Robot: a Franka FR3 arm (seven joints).
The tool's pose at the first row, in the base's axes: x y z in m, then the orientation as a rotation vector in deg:
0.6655, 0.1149, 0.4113, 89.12, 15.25, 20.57
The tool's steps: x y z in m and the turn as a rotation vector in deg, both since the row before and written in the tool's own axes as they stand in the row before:
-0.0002, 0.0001, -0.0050, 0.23, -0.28, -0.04
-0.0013, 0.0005, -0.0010, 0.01, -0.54, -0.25
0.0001, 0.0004, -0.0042, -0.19, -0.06, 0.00
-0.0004, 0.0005, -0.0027, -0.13, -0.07, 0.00
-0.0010, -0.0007, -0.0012, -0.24, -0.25, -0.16
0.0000, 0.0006, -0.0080, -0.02, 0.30, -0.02
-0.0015, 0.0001, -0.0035, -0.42, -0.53, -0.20
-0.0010, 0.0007, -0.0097, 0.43, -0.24, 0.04
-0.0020, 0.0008, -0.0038, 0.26, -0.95, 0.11
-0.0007, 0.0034, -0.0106, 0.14, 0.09, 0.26
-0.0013, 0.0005, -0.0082, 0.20, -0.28, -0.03
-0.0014, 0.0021, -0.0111, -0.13, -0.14, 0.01
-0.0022, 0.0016, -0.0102, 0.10, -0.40, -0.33
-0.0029, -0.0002, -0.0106, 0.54, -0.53, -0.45
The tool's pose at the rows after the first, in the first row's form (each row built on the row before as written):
0.6634, 0.1194, 0.4114, 89.38, 15.11, 20.30
0.6618, 0.1198, 0.4118, 89.42, 14.89, 19.68
0.6603, 0.1237, 0.4122, 89.24, 14.80, 19.65
0.6589, 0.1260, 0.4127, 89.12, 14.72, 19.61
0.6576, 0.1268, 0.4119, 88.89, 14.60, 19.31
0.6546, 0.1342, 0.4124, 88.83, 14.85, 19.53
0.6519, 0.1369, 0.4124, 88.45, 14.50, 18.99
0.6474, 0.1456, 0.4129, 88.91, 14.37, 18.80
0.6441, 0.1484, 0.4136, 89.31, 13.59, 18.12
0.6396, 0.1581, 0.4169, 89.48, 13.49, 18.38
0.6355, 0.1653, 0.4173, 89.71, 13.33, 18.12
0.6303, 0.1752, 0.4194, 89.60, 13.19, 18.03
0.6247, 0.1840, 0.4209, 89.70, 13.15, 17.45
0.6184, 0.1930, 0.4206, 90.23, 13.19, 16.64

